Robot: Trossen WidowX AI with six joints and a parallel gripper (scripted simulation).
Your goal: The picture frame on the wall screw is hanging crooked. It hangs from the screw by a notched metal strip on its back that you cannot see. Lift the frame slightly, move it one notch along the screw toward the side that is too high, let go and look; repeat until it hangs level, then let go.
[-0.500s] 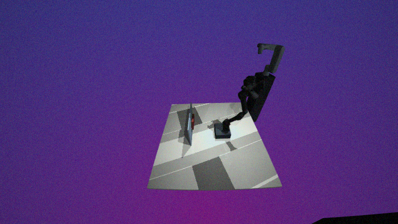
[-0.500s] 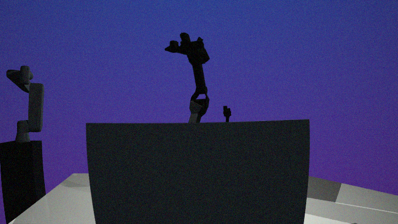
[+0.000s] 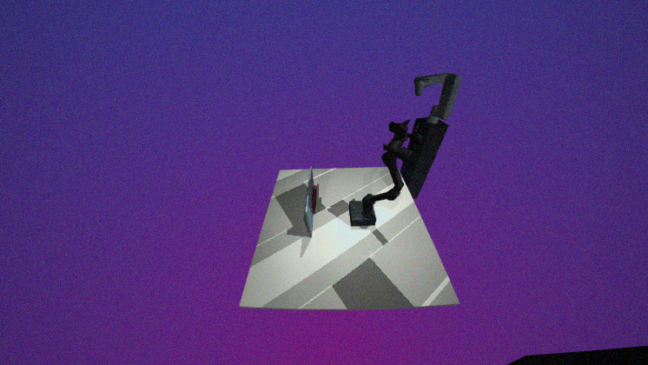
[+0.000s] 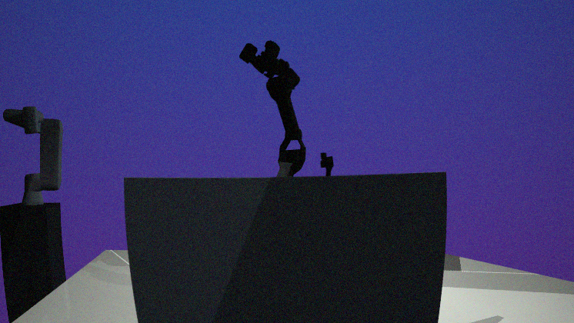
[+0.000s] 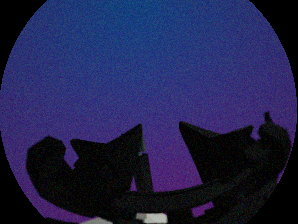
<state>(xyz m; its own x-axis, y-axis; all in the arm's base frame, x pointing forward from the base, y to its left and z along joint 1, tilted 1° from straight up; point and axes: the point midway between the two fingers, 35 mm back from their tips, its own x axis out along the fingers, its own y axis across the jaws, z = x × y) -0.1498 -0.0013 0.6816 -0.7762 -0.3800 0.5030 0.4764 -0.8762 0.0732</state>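
Right now the picture frame is 580 mm ahead of my gripper tip, 150 mm to the right of it and 620 mm below it. From my gripper tip the other things lie so: upright panel: 600 mm ahead, 140 mm to the right, 630 mm below.
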